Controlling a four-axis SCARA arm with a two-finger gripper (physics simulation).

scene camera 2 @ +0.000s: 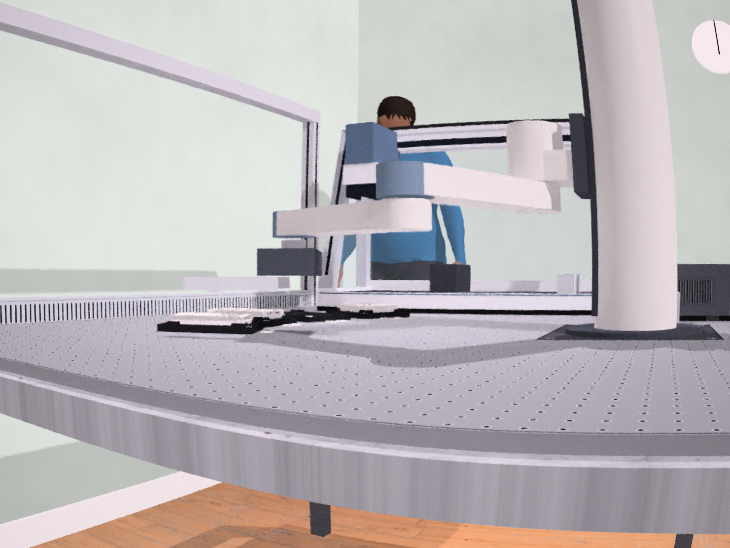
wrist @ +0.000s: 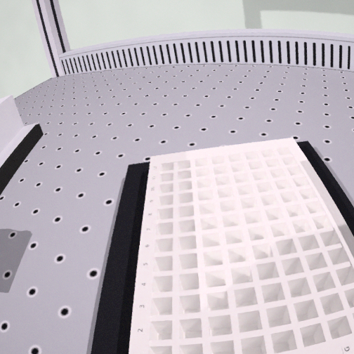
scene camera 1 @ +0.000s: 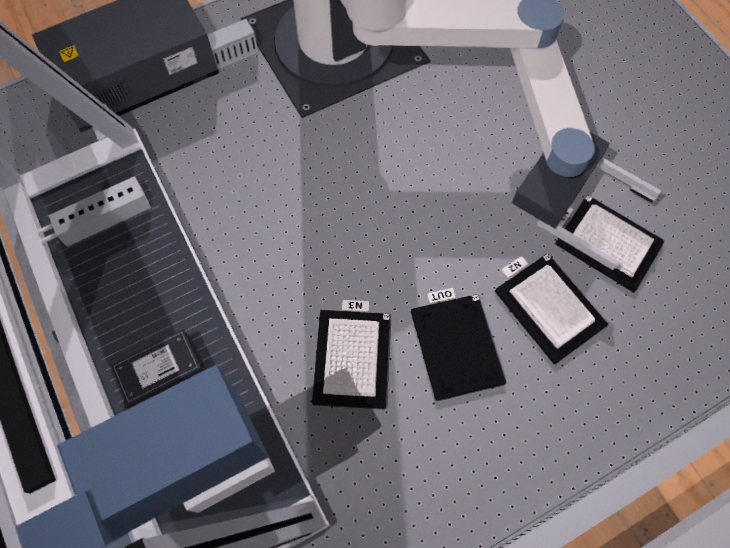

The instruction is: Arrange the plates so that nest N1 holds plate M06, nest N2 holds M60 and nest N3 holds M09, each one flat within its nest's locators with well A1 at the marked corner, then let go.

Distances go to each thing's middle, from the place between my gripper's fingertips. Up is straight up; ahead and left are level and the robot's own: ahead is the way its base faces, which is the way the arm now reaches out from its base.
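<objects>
There's a nest N2 (scene camera 1: pixel 522 316) that sits 70 mm below my hand, 30 mm ahead of it and 180 mm to the right of it. The black out nest (scene camera 1: pixel 457 345) is 360 mm to the right of my hand, 10 mm ahead of it and, again, 70 mm below it. Then there's nest N3 (scene camera 1: pixel 383 341), which from my hand is 530 mm to the right, 50 mm behind and 70 mm below. As for nest N1 (scene camera 1: pixel 615 274), my gripper is 70 mm above it, 20 mm past it and 10 mm to the left of it.
</objects>
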